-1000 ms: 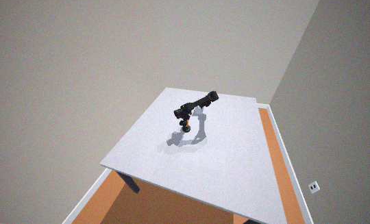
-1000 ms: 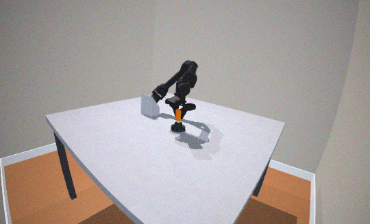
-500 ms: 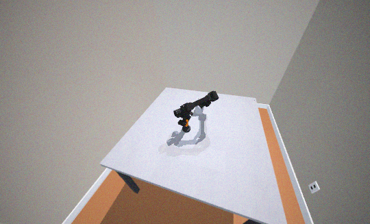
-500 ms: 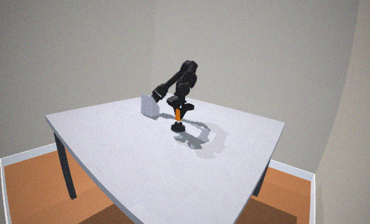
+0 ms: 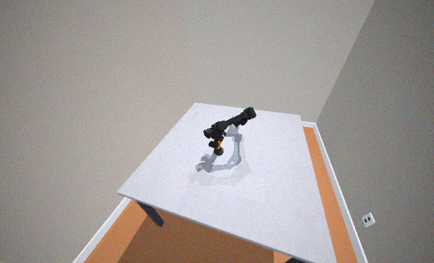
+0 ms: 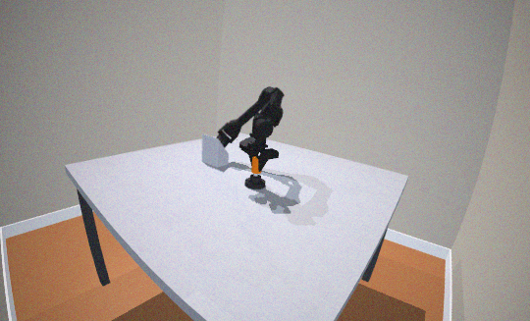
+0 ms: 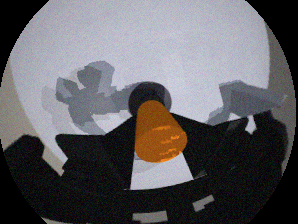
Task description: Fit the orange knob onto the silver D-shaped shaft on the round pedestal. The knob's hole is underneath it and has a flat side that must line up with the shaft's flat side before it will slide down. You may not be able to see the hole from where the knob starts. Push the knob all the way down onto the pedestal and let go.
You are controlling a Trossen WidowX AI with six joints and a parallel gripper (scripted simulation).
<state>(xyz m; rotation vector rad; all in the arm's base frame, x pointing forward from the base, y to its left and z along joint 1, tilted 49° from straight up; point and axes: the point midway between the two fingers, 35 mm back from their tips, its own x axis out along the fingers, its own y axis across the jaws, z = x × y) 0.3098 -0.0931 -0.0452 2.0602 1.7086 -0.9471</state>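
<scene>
Now: the orange knob 30 mm above my gripper tip. Round my gripper tip: round pedestal (40 mm below).
</scene>
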